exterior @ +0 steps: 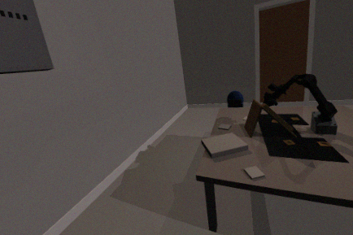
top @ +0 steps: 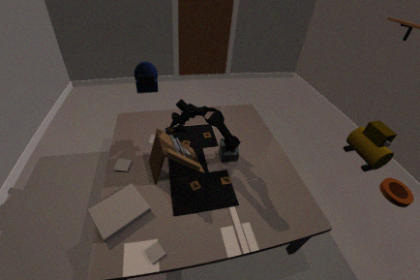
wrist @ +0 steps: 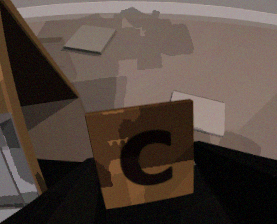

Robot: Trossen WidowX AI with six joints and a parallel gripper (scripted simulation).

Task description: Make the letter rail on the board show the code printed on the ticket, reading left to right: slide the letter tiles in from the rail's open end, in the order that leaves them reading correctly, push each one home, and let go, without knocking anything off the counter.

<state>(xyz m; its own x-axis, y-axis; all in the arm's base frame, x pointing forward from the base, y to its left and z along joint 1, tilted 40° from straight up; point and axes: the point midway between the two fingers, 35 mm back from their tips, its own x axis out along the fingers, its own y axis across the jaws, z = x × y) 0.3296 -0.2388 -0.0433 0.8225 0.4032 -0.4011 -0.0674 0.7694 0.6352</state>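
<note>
Now: the white ticket 70 mm behind my gripper tip, 170 mm to the left of it and 70 mm below it. From my gripper tip the other things lie so: tan letter tile: right at my gripper tip; then black mat: 170 mm behind, 180 mm to the left, 160 mm below; then pad: 360 mm ahead, 90 mm to the left, 160 mm below.
</note>
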